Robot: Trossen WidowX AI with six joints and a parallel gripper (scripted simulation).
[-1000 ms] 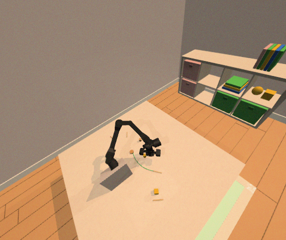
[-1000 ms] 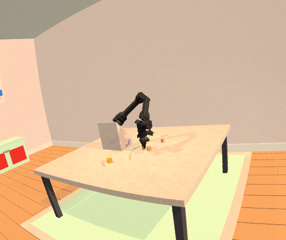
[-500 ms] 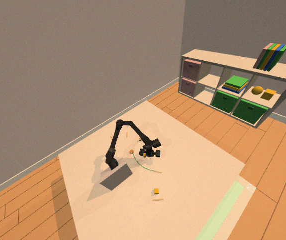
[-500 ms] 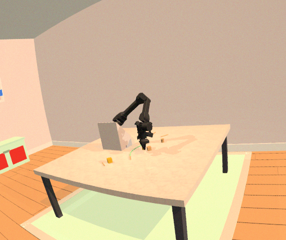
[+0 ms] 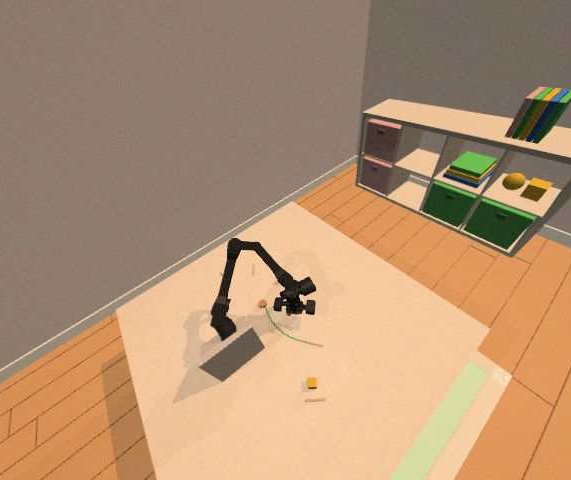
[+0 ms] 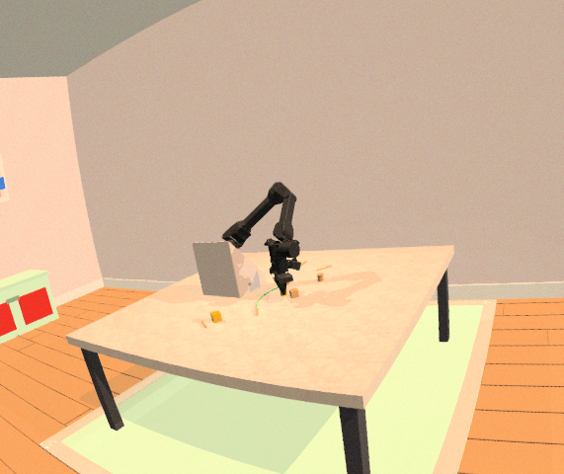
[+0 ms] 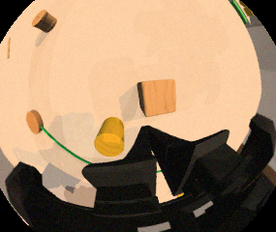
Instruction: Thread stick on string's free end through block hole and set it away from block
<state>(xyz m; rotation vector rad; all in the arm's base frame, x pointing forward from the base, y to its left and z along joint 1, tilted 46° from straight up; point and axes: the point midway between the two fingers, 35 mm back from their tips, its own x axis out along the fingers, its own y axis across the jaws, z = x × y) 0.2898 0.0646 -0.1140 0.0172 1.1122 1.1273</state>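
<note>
The yellow cylinder is 20 mm behind my gripper tip, 30 mm to the left of it and 10 mm above it. Round my gripper tip: thin wooden stick: 30 mm behind, 150 mm to the right, 10 mm below; round wooden button: 100 mm behind, 150 mm to the left, 10 mm below; wooden block: 40 mm ahead, 20 mm to the left.
</note>
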